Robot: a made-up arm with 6 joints. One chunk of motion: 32 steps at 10 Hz.
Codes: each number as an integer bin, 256 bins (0 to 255) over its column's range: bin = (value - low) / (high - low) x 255, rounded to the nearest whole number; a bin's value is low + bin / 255 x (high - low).
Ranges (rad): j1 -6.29..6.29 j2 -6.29..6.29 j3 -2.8..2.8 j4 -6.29..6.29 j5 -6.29..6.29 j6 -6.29..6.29
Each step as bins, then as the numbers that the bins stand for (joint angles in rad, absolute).
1 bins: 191 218 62 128 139 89
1 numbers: 3.1327 4.4647 -1.4384 0.0247 0.5673 -1.8993
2 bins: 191 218 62 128 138 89
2 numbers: 3.1327 4.4647 -1.4384 0.0247 0.5180 -1.8993
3 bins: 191 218 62 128 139 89
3 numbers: 3.1327 4.4647 -1.4384 0.0247 0.5673 -1.8993
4 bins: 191 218 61 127 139 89
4 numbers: 3.1327 4.4647 -1.4604 -0.0247 0.5673 -1.8993
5 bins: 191 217 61 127 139 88
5 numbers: 3.1327 4.4153 -1.4604 -0.0247 0.5673 -1.9487
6 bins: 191 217 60 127 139 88
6 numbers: 3.1327 4.4153 -1.4824 -0.0247 0.5673 -1.9487
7 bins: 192 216 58 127 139 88
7 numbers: 3.1820 4.3660 -1.5263 -0.0247 0.5673 -1.9487
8 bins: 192 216 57 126 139 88
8 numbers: 3.1820 4.3660 -1.5482 -0.0740 0.5673 -1.9487
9 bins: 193 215 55 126 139 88
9 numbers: 3.2313 4.3167 -1.5922 -0.0740 0.5673 -1.9487
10 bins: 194 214 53 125 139 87
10 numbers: 3.2807 4.2673 -1.6361 -0.1233 0.5673 -1.9980
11 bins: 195 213 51 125 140 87
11 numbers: 3.3300 4.2180 -1.6800 -0.1233 0.6167 -1.9980
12 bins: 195 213 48 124 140 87
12 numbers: 3.3300 4.2180 -1.7459 -0.1727 0.6167 -1.9980
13 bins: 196 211 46 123 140 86
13 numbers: 3.3793 4.1193 -1.7898 -0.2220 0.6167 -2.0473
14 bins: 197 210 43 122 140 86
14 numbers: 3.4287 4.0700 -1.8557 -0.2713 0.6167 -2.0473
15 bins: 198 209 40 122 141 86
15 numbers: 3.4780 4.0207 -1.9216 -0.2713 0.6660 -2.0473
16 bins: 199 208 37 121 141 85
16 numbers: 3.5273 3.9713 -1.9875 -0.3207 0.6660 -2.0967
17 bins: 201 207 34 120 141 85
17 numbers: 3.6260 3.9220 -2.0533 -0.3700 0.6660 -2.0967
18 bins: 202 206 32 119 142 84
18 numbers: 3.6753 3.8727 -2.0973 -0.4193 0.7153 -2.1460
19 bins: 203 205 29 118 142 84
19 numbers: 3.7247 3.8233 -2.1631 -0.4687 0.7153 -2.1460
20 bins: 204 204 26 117 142 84
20 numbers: 3.7740 3.7740 -2.2290 -0.5180 0.7153 -2.1460
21 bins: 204 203 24 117 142 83
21 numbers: 3.7740 3.7247 -2.2729 -0.5180 0.7153 -2.1953
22 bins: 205 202 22 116 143 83
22 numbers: 3.8233 3.6753 -2.3169 -0.5673 0.7647 -2.1953
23 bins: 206 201 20 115 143 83
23 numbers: 3.8727 3.6260 -2.3608 -0.6167 0.7647 -2.1953
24 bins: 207 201 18 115 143 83
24 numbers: 3.9220 3.6260 -2.4047 -0.6167 0.7647 -2.1953
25 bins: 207 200 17 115 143 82
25 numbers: 3.9220 3.5767 -2.4267 -0.6167 0.7647 -2.2447
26 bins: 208 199 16 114 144 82
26 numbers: 3.9713 3.5273 -2.4486 -0.6660 0.8140 -2.2447
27 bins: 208 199 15 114 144 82
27 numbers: 3.9713 3.5273 -2.4706 -0.6660 0.8140 -2.2447
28 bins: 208 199 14 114 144 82
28 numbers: 3.9713 3.5273 -2.4925 -0.6660 0.8140 -2.2447
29 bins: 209 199 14 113 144 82
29 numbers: 4.0207 3.5273 -2.4925 -0.7153 0.8140 -2.2447
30 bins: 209 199 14 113 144 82
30 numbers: 4.0207 3.5273 -2.4925 -0.7153 0.8140 -2.2447
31 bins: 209 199 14 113 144 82
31 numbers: 4.0207 3.5273 -2.4925 -0.7153 0.8140 -2.2447
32 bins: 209 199 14 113 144 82
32 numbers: 4.0207 3.5273 -2.4925 -0.7153 0.8140 -2.2447
